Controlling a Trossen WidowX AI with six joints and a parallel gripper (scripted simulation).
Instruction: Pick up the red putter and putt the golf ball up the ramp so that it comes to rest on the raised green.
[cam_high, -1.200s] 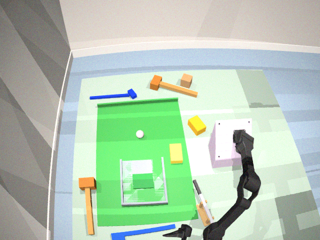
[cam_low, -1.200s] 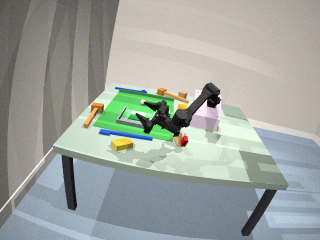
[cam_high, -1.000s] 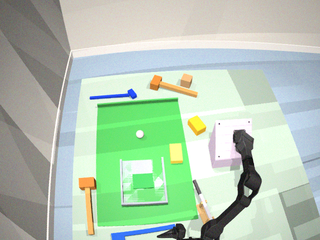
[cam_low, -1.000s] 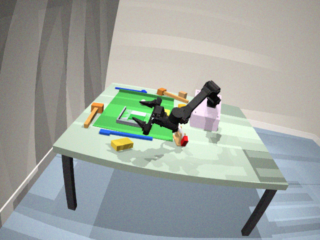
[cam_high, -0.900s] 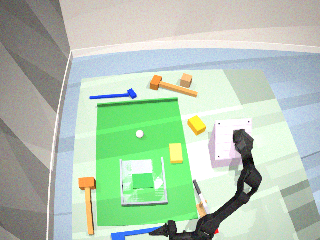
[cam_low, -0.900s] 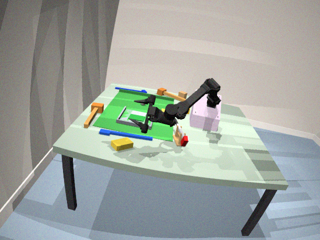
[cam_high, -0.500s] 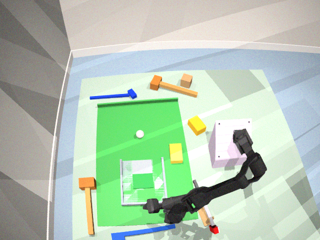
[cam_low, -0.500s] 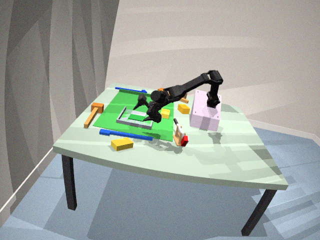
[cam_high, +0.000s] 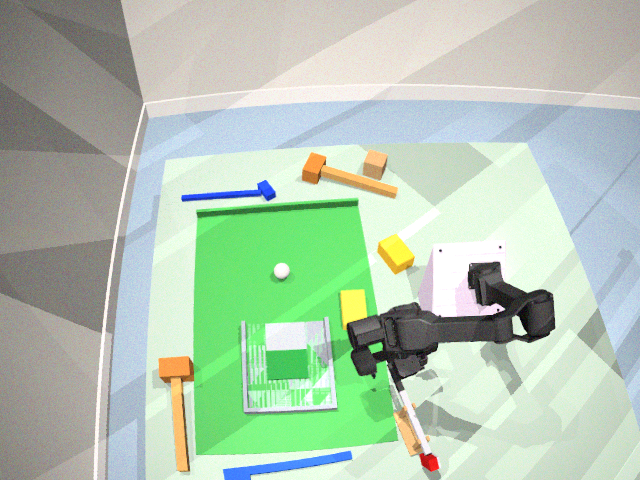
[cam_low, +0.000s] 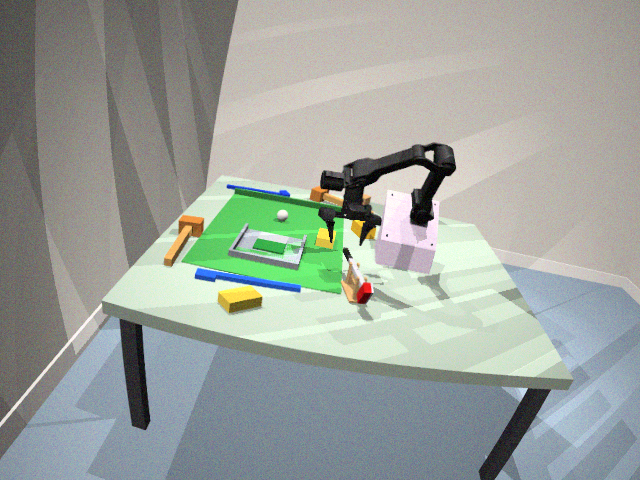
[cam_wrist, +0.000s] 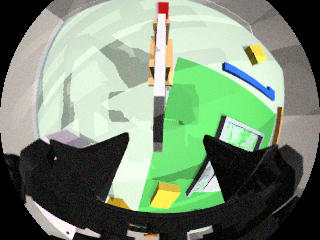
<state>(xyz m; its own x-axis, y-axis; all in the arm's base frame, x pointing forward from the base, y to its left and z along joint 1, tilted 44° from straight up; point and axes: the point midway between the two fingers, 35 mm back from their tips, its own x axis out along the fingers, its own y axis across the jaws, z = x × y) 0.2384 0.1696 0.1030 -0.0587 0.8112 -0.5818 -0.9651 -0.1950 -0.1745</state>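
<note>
The red putter lies 5 cm behind my gripper tip, 11 cm to the left of it and 3 cm below it. From my gripper tip the other things lie so: wooden rack 5 cm behind, 13 cm to the left, 6 cm below; then orange cube 5 cm behind, 71 cm to the right, 6 cm below; then white golf ball 25 cm ahead, 33 cm to the right, 7 cm below.
</note>
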